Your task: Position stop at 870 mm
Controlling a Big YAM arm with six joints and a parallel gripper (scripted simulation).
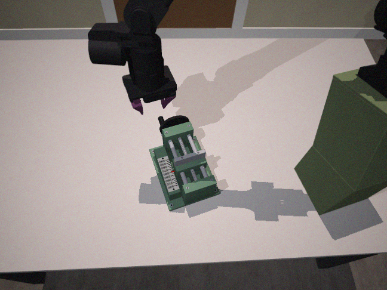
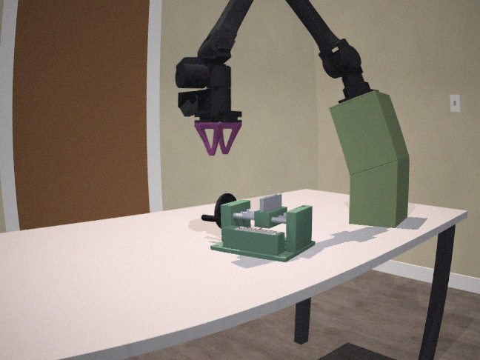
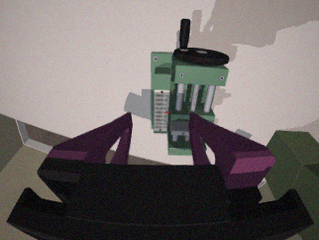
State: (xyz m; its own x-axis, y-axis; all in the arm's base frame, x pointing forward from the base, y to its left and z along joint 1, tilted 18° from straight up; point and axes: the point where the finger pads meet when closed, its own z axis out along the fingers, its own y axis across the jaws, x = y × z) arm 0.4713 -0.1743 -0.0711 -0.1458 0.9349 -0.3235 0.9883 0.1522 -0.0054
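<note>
My hand is 170 mm above the black handwheel handle, 60 mm to the left of it and 30 mm past it. Also, from my hand: grey stop carriage (140 mm below, 90 mm to the left, 60 mm behind); black handwheel (160 mm below, 50 mm to the right, 40 mm behind).
</note>
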